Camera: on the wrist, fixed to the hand. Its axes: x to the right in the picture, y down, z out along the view.
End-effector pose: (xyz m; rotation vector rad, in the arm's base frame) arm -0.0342 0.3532 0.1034 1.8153 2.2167 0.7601
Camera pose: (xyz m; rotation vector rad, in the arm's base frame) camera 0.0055 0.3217 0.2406 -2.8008 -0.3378 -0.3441
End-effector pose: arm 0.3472 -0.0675 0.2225 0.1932 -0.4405 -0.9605
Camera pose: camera 0.4607 -0.0039 0.1557 -0.0133 -0.6459 0.6286
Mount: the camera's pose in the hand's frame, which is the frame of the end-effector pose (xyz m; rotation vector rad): -0.0149 0.0974 -0.1081 0.2633 -0.1210 1.5661
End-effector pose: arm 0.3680 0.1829 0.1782 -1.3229 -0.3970 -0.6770
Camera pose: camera 0.4089 0.0909 0.0721 -1.0295 0.4750 0.7452
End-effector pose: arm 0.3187 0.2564 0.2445 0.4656 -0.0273 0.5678
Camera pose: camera 0.2441 0.3678 0.1860 0.6865 -0.4671 2.0941
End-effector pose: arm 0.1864 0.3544 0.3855 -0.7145 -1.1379 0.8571
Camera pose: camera 0.2670 0.3841 0.2671 -1.3205 -0.3421 2.3072
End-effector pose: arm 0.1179 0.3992 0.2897 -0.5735 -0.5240 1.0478
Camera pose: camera 0.1191 0.4028 0.1435 -0.6532 0.0866 2.5921
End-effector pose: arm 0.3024 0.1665 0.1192 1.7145 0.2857 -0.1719
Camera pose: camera 0.3108 0.2577 0.2333 1.7196 -1.2154 0.8597
